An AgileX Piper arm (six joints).
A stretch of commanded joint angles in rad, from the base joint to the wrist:
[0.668, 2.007, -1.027, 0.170, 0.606, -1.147]
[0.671, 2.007, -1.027, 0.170, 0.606, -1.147]
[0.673, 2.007, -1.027, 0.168, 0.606, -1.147]
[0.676, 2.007, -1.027, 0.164, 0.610, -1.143]
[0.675, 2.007, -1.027, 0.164, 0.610, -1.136]
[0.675, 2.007, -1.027, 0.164, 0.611, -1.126]
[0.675, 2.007, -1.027, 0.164, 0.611, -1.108]
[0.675, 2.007, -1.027, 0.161, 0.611, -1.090]
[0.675, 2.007, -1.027, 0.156, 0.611, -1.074]
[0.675, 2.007, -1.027, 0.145, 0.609, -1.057]
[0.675, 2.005, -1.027, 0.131, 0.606, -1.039]
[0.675, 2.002, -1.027, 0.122, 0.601, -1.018]
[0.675, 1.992, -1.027, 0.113, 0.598, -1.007]
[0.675, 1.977, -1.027, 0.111, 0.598, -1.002]
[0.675, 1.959, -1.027, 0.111, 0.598, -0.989]
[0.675, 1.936, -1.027, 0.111, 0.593, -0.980]
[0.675, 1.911, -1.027, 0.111, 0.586, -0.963]
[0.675, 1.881, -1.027, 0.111, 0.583, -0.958]
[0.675, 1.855, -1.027, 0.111, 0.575, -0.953]
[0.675, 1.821, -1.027, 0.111, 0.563, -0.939]
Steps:
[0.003, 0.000, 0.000, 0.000, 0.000, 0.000]
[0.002, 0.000, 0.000, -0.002, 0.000, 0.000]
[0.003, 0.000, 0.000, -0.004, 0.004, 0.004]
[-0.001, 0.000, 0.000, 0.000, 0.000, 0.007]
[0.000, 0.000, 0.000, 0.000, 0.001, 0.010]
[0.000, 0.000, 0.000, 0.000, 0.000, 0.018]
[0.000, 0.000, 0.000, -0.003, 0.000, 0.018]
[0.000, 0.000, 0.000, -0.005, 0.000, 0.016]
[0.000, 0.000, 0.000, -0.011, -0.002, 0.017]
[0.000, -0.002, 0.000, -0.014, -0.003, 0.018]
[0.000, -0.003, 0.000, -0.009, -0.005, 0.021]
[0.000, -0.010, 0.000, -0.009, -0.003, 0.011]
[0.000, -0.015, 0.000, -0.002, 0.000, 0.005]
[0.000, -0.018, 0.000, 0.000, 0.000, 0.013]
[0.000, -0.023, 0.000, 0.000, -0.005, 0.009]
[0.000, -0.025, 0.000, 0.000, -0.007, 0.017]
[0.000, -0.030, 0.000, 0.000, -0.003, 0.005]
[0.000, -0.026, 0.000, 0.000, -0.008, 0.005]
[0.000, -0.034, 0.000, 0.000, -0.012, 0.014]

